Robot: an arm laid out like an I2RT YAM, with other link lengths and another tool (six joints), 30 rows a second.
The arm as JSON. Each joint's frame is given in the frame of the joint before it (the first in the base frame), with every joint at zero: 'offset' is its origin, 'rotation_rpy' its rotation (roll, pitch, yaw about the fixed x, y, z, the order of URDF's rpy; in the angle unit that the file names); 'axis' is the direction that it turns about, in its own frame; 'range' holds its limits. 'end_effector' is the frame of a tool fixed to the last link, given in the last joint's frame.
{
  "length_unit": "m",
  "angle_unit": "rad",
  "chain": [
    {
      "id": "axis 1",
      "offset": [
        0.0,
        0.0,
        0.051
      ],
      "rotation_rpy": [
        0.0,
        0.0,
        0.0
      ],
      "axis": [
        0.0,
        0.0,
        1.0
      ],
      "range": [
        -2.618,
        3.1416
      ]
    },
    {
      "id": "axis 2",
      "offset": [
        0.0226,
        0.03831,
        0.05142
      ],
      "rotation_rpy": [
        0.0,
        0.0,
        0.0
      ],
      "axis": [
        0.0,
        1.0,
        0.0
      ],
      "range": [
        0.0,
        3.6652
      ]
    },
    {
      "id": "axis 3",
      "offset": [
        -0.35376,
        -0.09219,
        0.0
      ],
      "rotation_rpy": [
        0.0,
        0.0,
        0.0
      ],
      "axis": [
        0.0,
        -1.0,
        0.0
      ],
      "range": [
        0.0,
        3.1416
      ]
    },
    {
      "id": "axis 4",
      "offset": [
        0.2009,
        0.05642,
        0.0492
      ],
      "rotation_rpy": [
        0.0,
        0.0,
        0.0
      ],
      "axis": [
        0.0,
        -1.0,
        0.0
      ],
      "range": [
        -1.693,
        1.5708
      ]
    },
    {
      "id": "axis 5",
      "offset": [
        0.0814,
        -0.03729,
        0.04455
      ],
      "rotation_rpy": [
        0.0,
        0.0,
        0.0
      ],
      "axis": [
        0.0,
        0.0,
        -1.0
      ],
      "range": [
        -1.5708,
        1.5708
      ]
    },
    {
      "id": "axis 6",
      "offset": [
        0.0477,
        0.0,
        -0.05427
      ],
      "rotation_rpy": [
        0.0,
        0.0,
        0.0
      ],
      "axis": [
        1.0,
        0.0,
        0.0
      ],
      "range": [
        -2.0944,
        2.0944
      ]
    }
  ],
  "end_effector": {
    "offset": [
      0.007,
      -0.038,
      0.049
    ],
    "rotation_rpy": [
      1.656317,
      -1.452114,
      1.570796
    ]
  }
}
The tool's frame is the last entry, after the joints.
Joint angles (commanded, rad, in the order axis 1, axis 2, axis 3, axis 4, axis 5, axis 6), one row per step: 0.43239, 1.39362, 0.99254, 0.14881, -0.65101, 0.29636; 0.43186, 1.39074, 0.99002, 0.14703, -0.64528, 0.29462; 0.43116, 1.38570, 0.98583, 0.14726, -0.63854, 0.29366; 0.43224, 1.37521, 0.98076, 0.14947, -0.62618, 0.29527; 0.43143, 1.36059, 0.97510, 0.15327, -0.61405, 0.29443; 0.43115, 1.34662, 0.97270, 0.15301, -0.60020, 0.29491; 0.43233, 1.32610, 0.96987, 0.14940, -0.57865, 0.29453; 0.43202, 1.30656, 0.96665, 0.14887, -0.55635, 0.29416; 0.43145, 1.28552, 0.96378, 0.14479, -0.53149, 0.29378; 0.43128, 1.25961, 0.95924, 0.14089, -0.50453, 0.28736; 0.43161, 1.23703, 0.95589, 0.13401, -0.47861, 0.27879; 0.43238, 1.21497, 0.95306, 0.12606, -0.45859, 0.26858
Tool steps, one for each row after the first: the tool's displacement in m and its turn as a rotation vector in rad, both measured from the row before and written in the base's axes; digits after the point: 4 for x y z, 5 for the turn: -0.0008, -0.0010, -0.0002, -0.00268, -0.00083, -0.00573; -0.0013, -0.0014, 0.0001, -0.00152, -0.00252, -0.00703; -0.0028, -0.0020, 0.0015, 0.00117, -0.00681, -0.01122; -0.0039, -0.0030, 0.0029, 0.00234, -0.01351, -0.01243; -0.0037, -0.0029, 0.0031, 0.00214, -0.01117, -0.01386; -0.0056, -0.0039, 0.0042, 0.00155, -0.01502, -0.01981; -0.0052, -0.0043, 0.0042, 0.00242, -0.01649, -0.02211; -0.0057, -0.0048, 0.0040, 0.00156, -0.01501, -0.02495; -0.0074, -0.0054, 0.0049, -0.00046, -0.02294, -0.02582; -0.0066, -0.0047, 0.0039, -0.00352, -0.01967, -0.02413; -0.0066, -0.0040, 0.0037, -0.00410, -0.01939, -0.01777
